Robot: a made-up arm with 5 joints. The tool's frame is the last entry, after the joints.
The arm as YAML. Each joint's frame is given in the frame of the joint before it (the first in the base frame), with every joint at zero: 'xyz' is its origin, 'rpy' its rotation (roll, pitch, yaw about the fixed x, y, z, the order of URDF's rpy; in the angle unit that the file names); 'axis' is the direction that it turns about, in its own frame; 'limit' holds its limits. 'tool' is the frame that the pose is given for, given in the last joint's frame.
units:
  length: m
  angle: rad
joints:
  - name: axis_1
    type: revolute
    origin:
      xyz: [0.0, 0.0, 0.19]
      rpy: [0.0, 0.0, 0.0]
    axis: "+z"
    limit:
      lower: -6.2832
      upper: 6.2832
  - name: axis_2
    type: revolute
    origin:
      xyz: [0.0, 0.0, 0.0]
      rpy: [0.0, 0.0, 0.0]
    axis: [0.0, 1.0, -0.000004]
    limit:
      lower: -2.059
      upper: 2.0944
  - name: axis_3
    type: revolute
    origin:
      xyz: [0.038, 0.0, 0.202]
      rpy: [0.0, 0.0, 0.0]
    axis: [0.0, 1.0, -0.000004]
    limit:
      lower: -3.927
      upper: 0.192
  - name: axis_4
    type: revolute
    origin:
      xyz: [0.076, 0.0, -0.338]
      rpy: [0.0, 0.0, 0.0]
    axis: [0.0, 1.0, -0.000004]
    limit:
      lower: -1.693
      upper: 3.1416
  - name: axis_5
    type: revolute
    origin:
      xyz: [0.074, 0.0, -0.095]
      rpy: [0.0, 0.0, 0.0]
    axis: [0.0, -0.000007, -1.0]
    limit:
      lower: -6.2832
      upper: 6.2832
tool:
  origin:
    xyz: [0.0, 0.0, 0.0]
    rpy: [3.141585, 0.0, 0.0]
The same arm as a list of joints. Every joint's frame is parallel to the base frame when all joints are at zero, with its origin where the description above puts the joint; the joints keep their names.
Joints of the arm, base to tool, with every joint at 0 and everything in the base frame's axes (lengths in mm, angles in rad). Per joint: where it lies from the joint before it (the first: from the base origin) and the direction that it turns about. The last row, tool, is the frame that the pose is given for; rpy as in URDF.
axis_1: origin 0 0 190 axis 0 0 1
axis_2: origin 0 0 0 axis 0 1 0
axis_3: origin 38 0 202 axis 0 1 0
axis_4: origin 76 0 -338 axis 0 1 0
axis_5: origin 74 0 -95 axis 0 0 -1
tool: origin 0 0 0 rpy 3.1416 0 0
Joint limits (rad, base to tool): -6.2832..6.2832 -2.059..2.0944 -3.927..0.192 -1.693..3.1416 -6.2832..6.2832

